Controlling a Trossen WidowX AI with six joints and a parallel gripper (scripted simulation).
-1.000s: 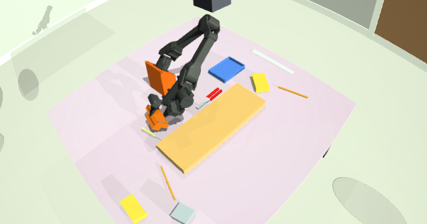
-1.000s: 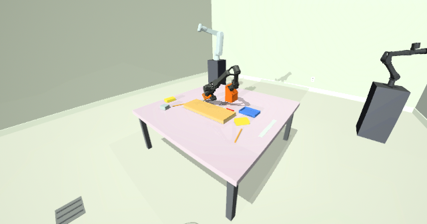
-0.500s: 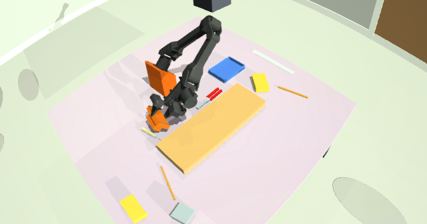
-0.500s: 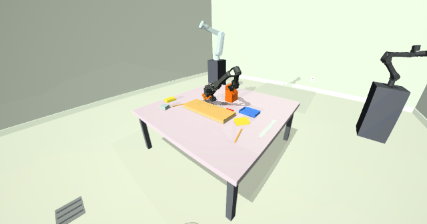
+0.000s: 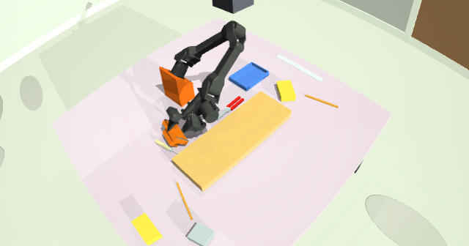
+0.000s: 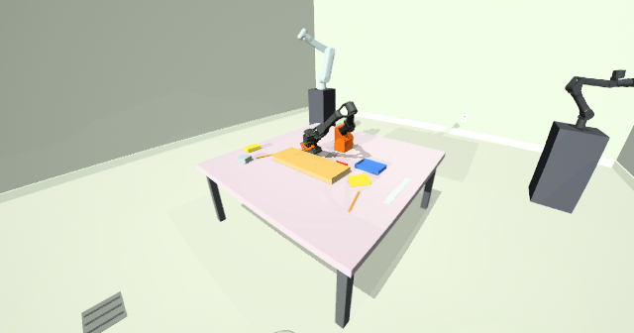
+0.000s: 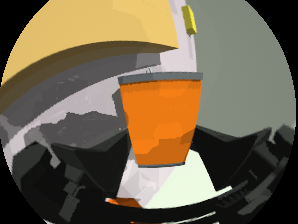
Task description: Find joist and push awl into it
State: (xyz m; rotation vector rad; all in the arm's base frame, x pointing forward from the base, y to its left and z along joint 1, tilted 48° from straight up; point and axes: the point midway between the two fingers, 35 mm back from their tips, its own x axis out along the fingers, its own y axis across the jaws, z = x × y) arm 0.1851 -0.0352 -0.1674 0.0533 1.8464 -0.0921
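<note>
Right now my gripper tip is 20 mm past the orange stud finder, 20 mm to the left of it and 20 mm above it. From my gripper tip the other things lie so: blue tray: 40 mm behind, 500 mm to the left, 30 mm below; grey block: 410 mm ahead, 230 mm to the right, 30 mm below; awl: 20 mm ahead, 50 mm to the right, 40 mm below.
</note>
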